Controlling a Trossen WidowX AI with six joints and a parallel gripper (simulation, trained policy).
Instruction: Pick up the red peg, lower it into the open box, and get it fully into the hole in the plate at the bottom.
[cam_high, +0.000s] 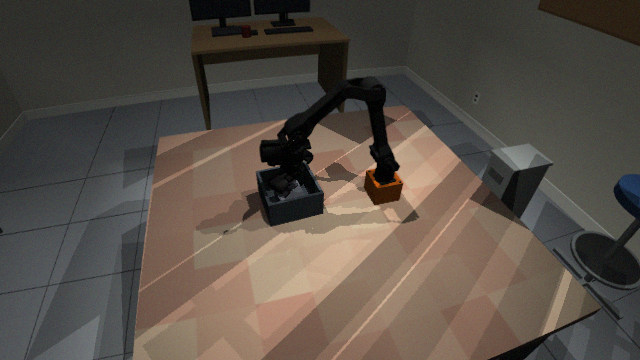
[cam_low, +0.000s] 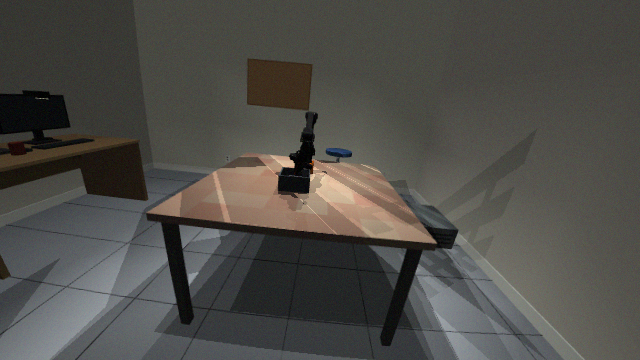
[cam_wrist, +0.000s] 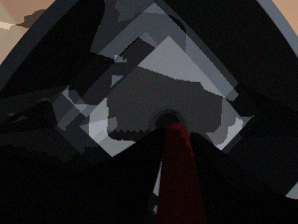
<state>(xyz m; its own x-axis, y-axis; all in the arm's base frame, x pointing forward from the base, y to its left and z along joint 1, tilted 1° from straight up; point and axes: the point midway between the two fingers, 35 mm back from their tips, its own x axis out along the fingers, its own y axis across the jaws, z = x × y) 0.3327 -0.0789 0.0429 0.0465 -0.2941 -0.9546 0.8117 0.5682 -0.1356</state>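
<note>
Right now my gripper tip is 3 cm below the red peg and 1 cm to the right of it. Round my gripper tip: grey plate (4 cm below); then box (6 cm below).
</note>
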